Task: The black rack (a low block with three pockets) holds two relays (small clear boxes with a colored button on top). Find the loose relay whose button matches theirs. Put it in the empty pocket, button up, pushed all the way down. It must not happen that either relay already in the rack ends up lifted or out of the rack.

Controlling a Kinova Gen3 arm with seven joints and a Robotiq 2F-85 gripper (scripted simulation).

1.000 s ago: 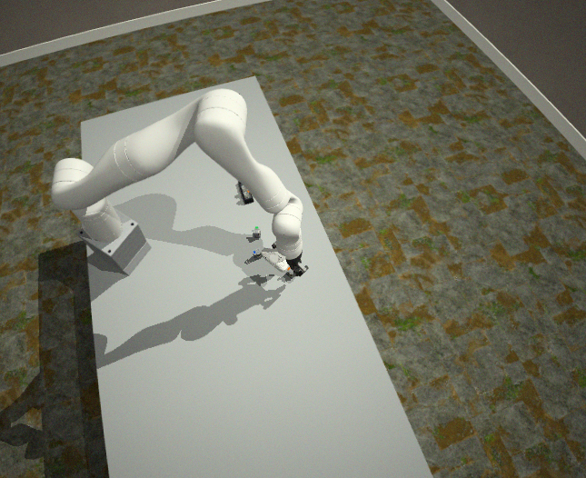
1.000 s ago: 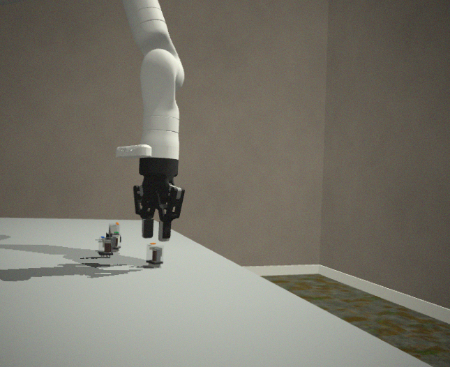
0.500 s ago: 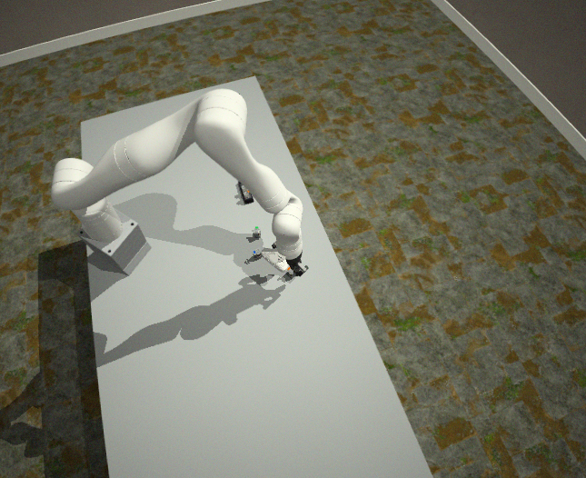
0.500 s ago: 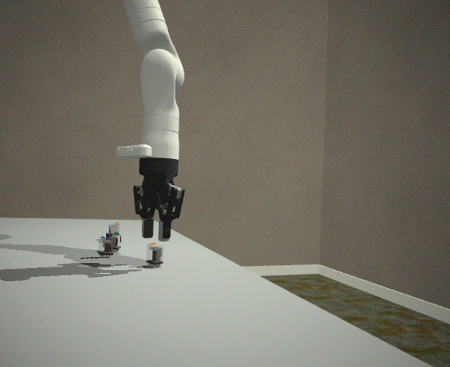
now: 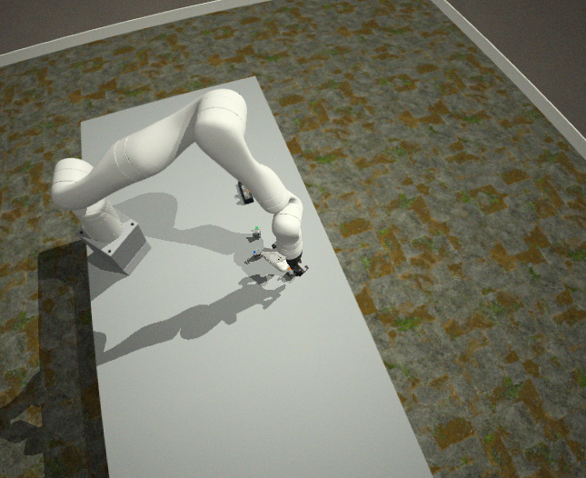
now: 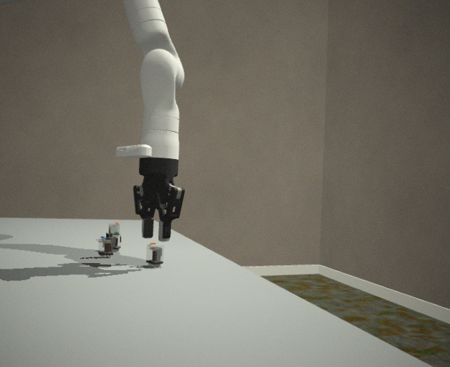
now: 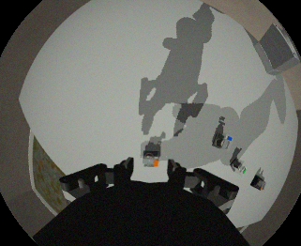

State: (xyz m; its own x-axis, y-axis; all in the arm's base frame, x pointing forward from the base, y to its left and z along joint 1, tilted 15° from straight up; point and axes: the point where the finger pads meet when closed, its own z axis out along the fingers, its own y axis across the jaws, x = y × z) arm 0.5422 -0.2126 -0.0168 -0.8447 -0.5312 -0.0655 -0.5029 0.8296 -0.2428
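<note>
Right now my hand is 80 mm past the green-button relay, 180 mm to the right of it and 40 mm above it. The rest, counted from my hand: blue-button relay 90 mm behind, 100 mm to the left, 40 mm below.
</note>
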